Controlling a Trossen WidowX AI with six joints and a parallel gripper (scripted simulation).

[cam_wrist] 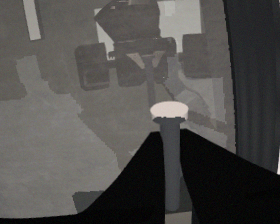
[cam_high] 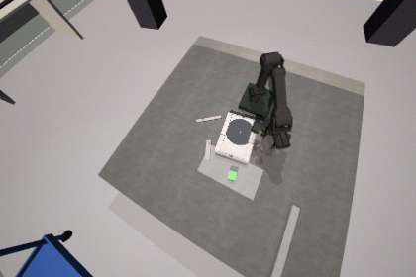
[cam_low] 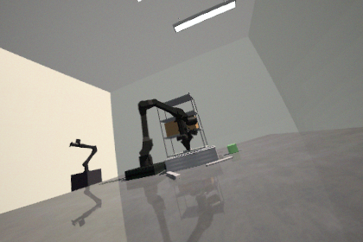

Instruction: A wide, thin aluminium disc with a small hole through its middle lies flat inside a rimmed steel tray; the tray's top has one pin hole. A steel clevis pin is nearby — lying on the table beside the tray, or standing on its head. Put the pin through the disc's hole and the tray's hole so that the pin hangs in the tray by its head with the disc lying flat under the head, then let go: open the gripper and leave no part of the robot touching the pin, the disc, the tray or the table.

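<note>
My gripper tip is 15 cm to the left of the dark aluminium disc and 1 cm above it. Also, from my gripper tip: steel tray 16 cm to the right, 3 cm ahead, 2 cm below; then green block 24 cm ahead, 13 cm to the right, 5 cm below; then steel clevis pin 1 cm behind, 1 cm above.
</note>
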